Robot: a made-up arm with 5 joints.
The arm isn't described. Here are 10 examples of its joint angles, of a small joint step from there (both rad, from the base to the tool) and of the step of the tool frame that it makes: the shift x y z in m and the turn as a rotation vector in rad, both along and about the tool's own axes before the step.
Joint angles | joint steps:
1: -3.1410 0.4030 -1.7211 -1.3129 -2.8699 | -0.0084 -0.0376 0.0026 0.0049 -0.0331
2: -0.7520 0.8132 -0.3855 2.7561 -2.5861 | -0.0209 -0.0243 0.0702 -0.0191 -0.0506
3: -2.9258 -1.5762 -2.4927 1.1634 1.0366 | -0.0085 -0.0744 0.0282 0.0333 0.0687
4: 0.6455 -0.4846 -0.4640 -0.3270 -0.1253 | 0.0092 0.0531 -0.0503 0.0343 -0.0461
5: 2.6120 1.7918 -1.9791 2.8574 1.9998 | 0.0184 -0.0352 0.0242 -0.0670 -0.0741
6: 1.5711 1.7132 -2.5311 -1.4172 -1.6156 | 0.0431 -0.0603 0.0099 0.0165 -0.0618
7: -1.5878 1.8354 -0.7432 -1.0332 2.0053 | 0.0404 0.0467 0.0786 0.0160 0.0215
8: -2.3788 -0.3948 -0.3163 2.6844 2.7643 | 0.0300 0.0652 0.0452 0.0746 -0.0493
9: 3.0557 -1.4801 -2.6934 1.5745 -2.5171 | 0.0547 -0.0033 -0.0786 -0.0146 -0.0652
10: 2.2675 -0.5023 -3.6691 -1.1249 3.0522 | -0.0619 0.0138 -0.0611 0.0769 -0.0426
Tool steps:
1: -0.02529 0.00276 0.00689 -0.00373 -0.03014 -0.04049
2: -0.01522 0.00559 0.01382 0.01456 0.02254 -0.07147
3: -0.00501 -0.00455 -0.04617 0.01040 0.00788 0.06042
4: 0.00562 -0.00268 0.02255 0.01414 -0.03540 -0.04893
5: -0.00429 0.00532 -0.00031 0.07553 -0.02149 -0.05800
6: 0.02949 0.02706 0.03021 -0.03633 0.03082 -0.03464
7: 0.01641 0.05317 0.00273 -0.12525 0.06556 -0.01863
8: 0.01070 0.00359 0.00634 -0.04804 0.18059 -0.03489
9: -0.02838 -0.02941 -0.03729 -0.07537 -0.06557 -0.01698
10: -0.00964 0.02944 0.00849 -0.05509 0.02365 -0.00923
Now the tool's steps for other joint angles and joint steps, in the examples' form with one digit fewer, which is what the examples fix.
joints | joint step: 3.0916 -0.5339 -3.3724 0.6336 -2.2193 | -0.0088 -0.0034 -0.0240 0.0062 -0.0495
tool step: -0.0022 0.0109 -0.0093 -0.0174 -0.0122 -0.0582
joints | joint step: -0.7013 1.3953 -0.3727 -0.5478 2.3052 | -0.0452 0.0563 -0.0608 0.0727 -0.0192
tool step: 0.0068 -0.0067 0.0292 -0.0656 0.0287 0.0203
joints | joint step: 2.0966 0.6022 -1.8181 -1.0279 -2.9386 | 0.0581 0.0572 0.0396 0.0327 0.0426
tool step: 0.0695 0.0259 -0.0078 -0.0177 0.1369 0.0758
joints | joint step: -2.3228 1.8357 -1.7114 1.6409 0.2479 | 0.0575 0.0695 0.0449 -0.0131 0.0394
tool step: 0.0169 -0.0147 0.0542 -0.0806 -0.0829 0.0533
